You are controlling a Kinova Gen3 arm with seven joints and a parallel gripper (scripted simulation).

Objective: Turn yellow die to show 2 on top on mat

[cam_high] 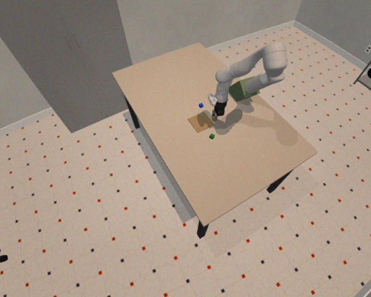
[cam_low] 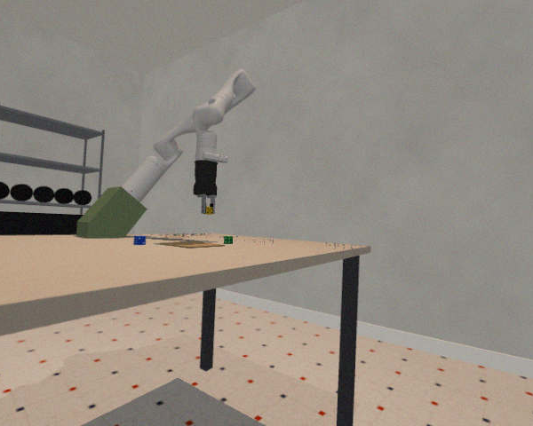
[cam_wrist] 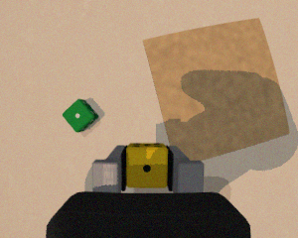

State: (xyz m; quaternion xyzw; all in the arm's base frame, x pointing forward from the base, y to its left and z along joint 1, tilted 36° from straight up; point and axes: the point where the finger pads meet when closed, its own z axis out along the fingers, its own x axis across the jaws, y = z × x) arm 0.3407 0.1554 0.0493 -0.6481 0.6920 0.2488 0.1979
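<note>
My gripper is now 120 mm above the brown mat, 80 mm to the left of it and 60 mm short of it. Round my hand: blue die: 220 mm to the right, 110 mm below; then yellow die: 10 mm below; then green die: 110 mm below, 70 mm to the left, 40 mm ahead.
</note>
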